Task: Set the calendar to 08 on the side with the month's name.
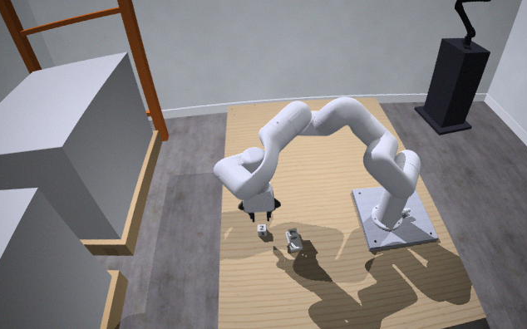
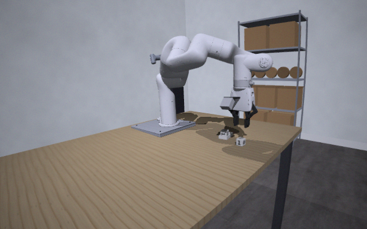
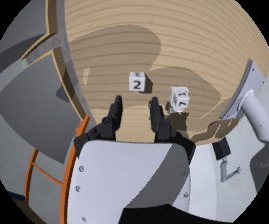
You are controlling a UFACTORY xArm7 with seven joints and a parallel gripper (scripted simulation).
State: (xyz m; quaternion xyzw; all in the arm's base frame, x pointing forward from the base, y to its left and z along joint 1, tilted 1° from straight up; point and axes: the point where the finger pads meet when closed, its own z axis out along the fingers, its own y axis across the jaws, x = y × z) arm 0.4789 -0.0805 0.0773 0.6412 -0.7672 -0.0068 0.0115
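The white digit cube lies 90 mm below my hand. From my hand the other things lie so: white tray: 100 mm below, 100 mm behind, 70 mm to the left.
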